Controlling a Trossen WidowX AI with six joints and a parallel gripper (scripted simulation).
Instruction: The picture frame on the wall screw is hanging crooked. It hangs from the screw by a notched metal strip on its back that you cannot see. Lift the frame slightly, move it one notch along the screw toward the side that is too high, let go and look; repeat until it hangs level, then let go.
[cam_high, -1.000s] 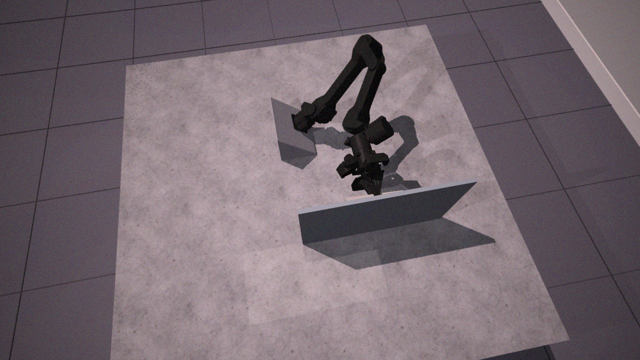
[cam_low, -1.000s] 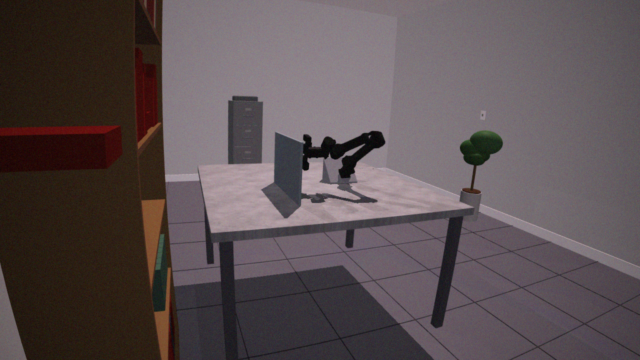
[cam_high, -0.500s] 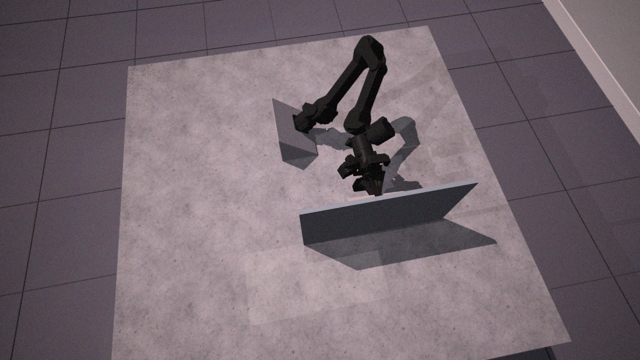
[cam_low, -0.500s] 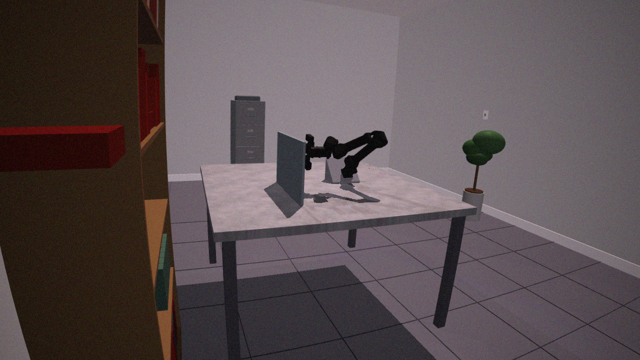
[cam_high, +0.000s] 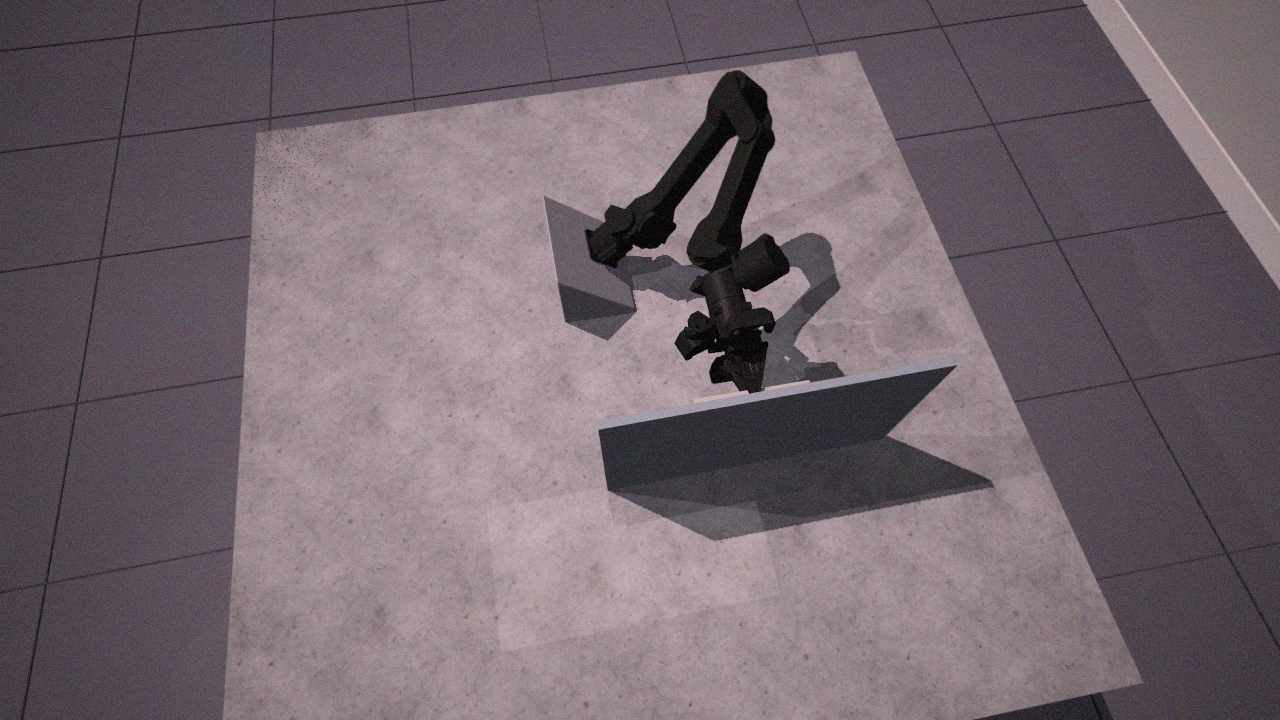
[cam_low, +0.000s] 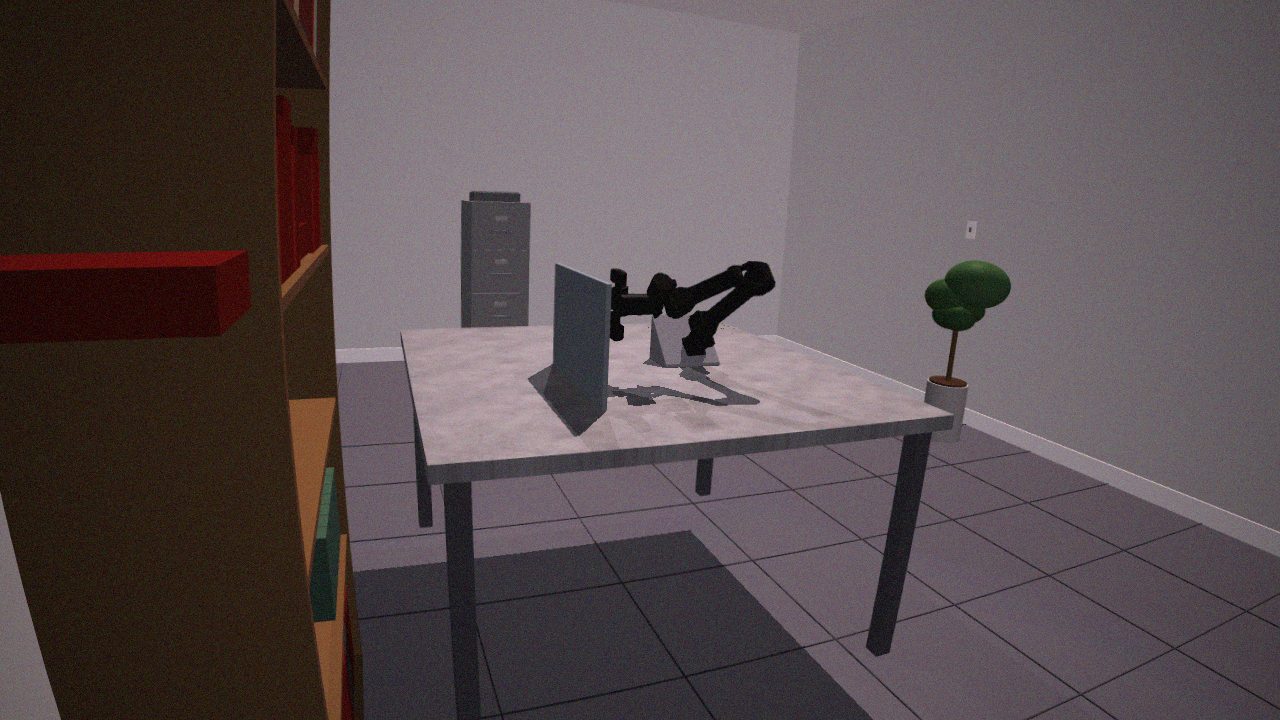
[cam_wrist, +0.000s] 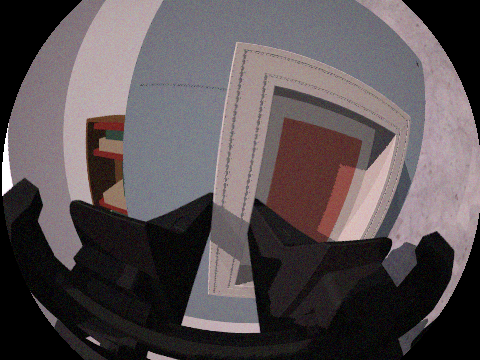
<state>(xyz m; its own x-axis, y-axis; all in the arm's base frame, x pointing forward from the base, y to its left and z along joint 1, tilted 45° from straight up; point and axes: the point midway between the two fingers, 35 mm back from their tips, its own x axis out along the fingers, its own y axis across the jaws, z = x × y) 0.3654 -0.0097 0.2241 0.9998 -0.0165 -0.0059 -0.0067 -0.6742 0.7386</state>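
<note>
Now: gripper tip 5 cm above the picture frame. Round my gripper tip: wall panel 6 cm below, 2 cm ahead, 1 cm to the left.
</note>
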